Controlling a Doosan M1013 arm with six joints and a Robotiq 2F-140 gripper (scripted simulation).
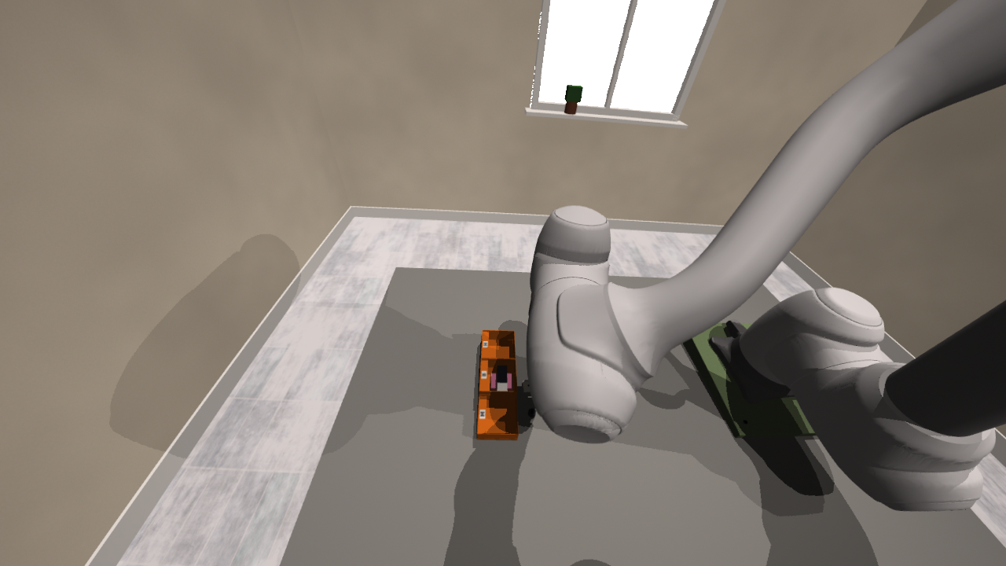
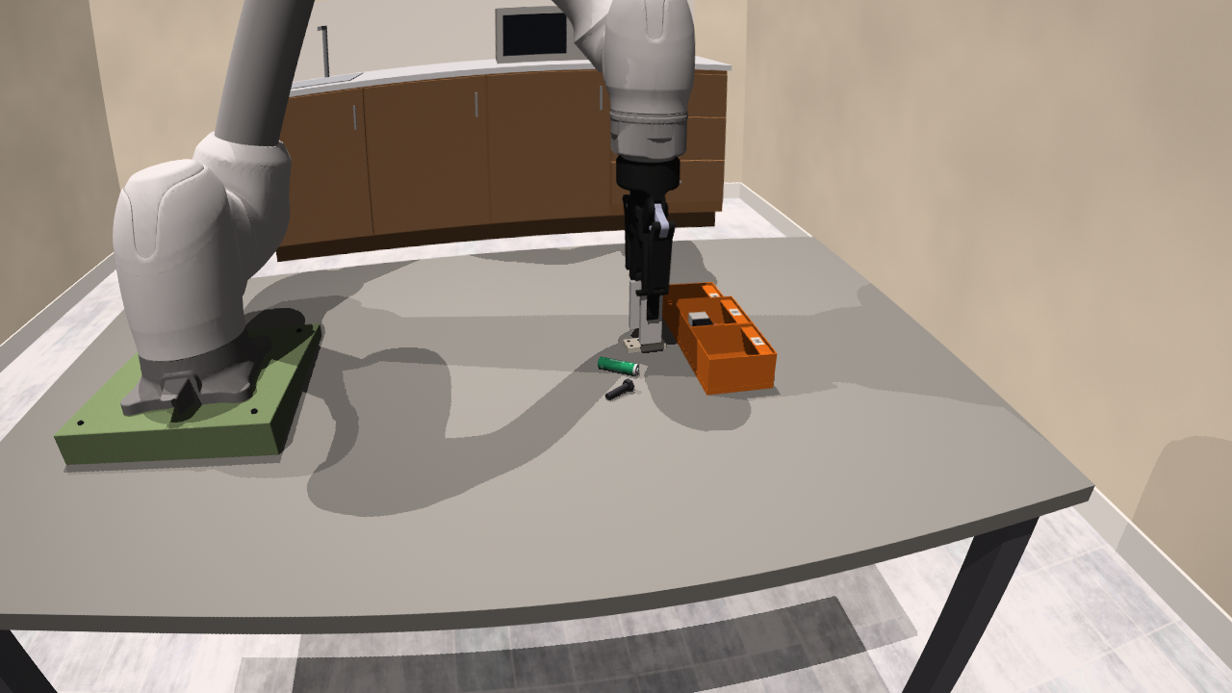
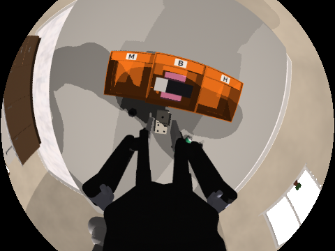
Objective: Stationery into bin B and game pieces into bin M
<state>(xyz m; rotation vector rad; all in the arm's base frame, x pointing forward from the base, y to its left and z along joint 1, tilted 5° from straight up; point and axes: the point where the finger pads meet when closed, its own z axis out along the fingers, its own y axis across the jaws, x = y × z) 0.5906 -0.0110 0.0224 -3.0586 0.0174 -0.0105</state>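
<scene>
The cream domino lies 4 cm below my hand. Also, from my hand: green battery (5 cm to the right, 5 cm behind, 4 cm below); then black-and-white eraser (8 cm ahead, 3 cm below, 1 cm to the right); then small black nut (6 cm to the left, 5 cm below, 2 cm ahead).
</scene>
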